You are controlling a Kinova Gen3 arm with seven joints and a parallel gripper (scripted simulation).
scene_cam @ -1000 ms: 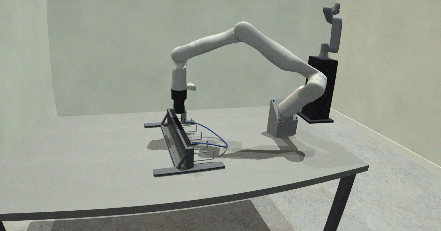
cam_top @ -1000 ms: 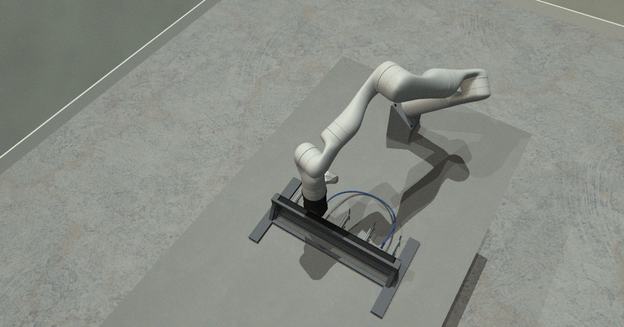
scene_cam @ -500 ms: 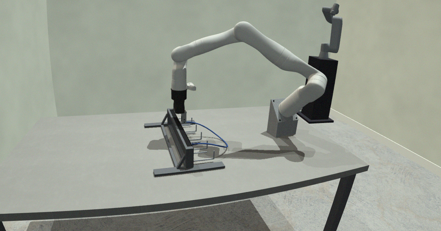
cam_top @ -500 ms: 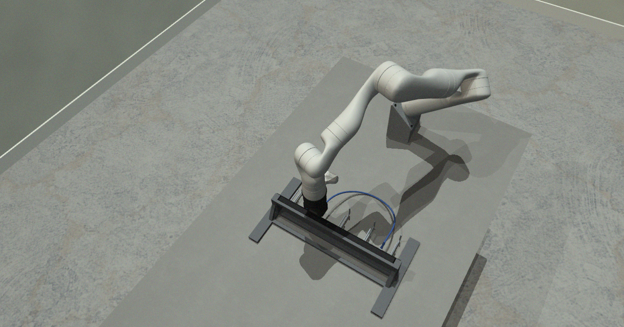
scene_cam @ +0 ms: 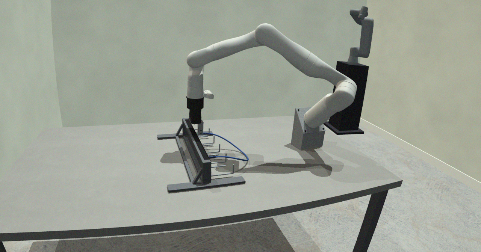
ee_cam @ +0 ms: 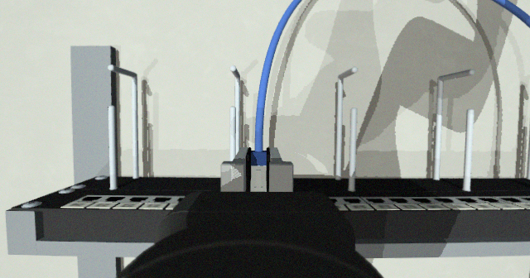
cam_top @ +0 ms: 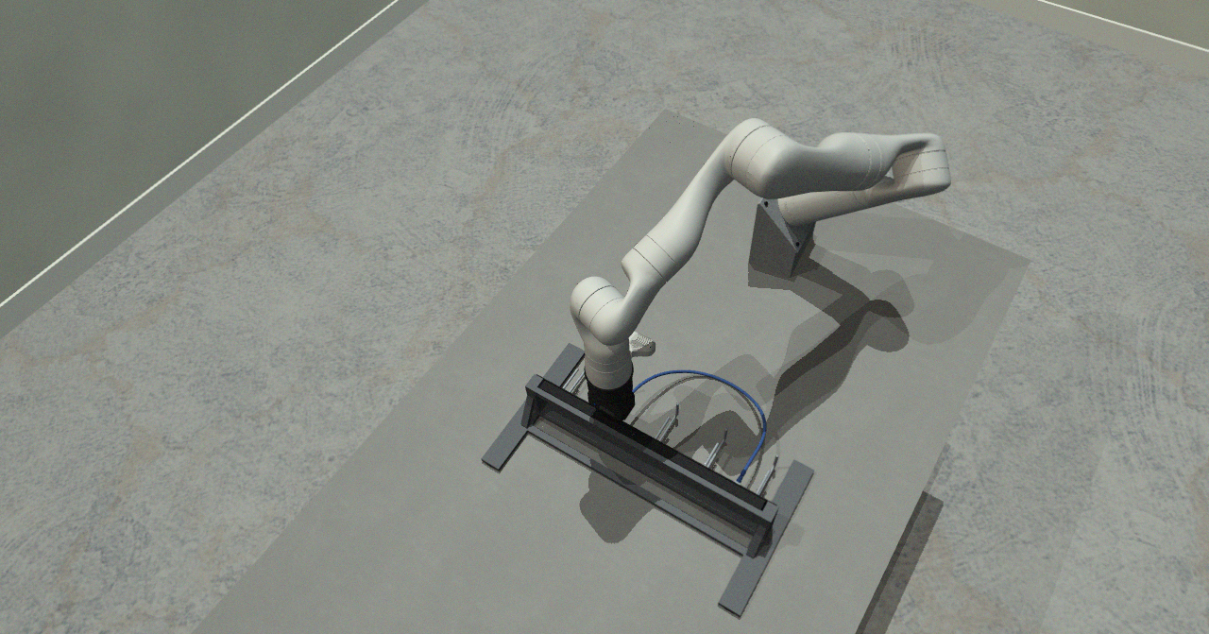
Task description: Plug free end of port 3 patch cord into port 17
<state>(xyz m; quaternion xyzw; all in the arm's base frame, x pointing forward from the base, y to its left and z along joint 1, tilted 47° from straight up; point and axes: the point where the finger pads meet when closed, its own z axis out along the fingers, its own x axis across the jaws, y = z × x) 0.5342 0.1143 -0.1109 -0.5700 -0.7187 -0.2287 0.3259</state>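
Now: hand 1 cm short of the plug and 1 cm above it.
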